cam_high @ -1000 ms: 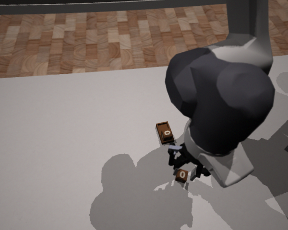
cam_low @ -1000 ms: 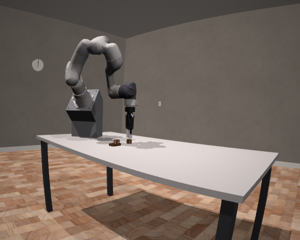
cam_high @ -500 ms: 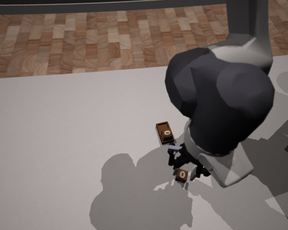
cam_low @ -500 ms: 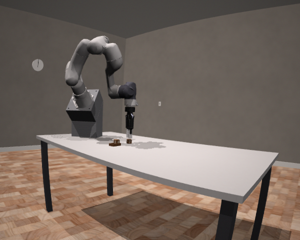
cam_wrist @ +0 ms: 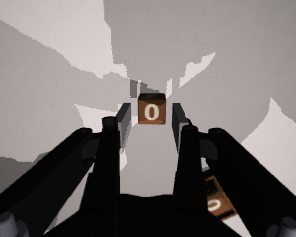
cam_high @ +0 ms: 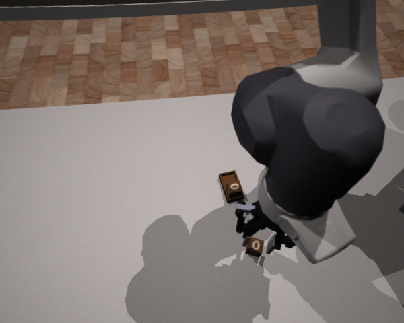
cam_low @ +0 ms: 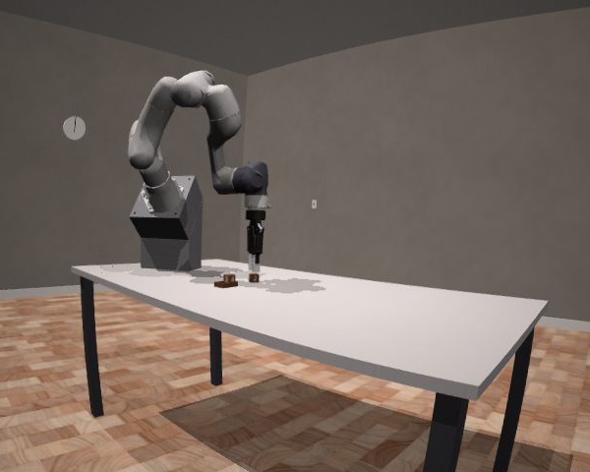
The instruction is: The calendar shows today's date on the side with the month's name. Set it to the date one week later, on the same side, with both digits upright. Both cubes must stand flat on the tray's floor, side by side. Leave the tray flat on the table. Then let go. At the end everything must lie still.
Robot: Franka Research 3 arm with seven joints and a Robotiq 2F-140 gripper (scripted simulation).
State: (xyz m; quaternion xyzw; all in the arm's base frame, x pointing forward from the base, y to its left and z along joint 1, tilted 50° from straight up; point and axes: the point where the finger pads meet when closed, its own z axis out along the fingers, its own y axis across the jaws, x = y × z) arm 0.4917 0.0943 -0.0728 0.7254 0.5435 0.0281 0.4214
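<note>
Right now my hand is 6 cm above the cube.
</note>
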